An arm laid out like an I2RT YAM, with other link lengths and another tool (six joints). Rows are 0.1 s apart.
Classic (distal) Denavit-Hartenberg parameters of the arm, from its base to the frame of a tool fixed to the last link. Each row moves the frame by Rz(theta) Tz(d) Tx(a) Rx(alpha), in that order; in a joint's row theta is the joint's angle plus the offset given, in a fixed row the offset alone. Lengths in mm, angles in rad.
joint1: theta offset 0, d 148.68, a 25, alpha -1.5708
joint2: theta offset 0, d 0, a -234.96, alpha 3.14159
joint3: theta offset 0.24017, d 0, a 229.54, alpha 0
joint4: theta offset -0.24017, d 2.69, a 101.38, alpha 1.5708
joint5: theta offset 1.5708, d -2.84, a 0, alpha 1.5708
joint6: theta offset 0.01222, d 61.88, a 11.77, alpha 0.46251
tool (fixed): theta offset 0, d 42.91, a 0, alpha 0
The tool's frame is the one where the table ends.
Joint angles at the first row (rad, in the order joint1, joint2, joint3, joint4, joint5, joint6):
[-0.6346, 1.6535, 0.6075, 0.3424, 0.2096, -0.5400]
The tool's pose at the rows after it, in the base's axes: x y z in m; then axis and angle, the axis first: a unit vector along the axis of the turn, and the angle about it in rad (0 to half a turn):
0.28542 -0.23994 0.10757 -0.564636 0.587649 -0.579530 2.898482
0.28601 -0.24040 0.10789 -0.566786 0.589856 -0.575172 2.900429
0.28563 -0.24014 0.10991 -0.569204 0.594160 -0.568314 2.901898
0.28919 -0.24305 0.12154 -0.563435 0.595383 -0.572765 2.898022
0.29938 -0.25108 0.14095 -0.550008 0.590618 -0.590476 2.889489
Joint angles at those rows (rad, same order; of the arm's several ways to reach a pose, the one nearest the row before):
[-0.6346, 1.6535, 0.6128, 0.3321, 0.2104, -0.5461]
[-0.6346, 1.6527, 0.6250, 0.3084, 0.2108, -0.5465]
[-0.6346, 1.6398, 0.6403, 0.2631, 0.2104, -0.5442]
[-0.6346, 1.6177, 0.6758, 0.2142, 0.2104, -0.5335]
[-0.6346, 1.6123, 0.7395, 0.1860, 0.2115, -0.5194]

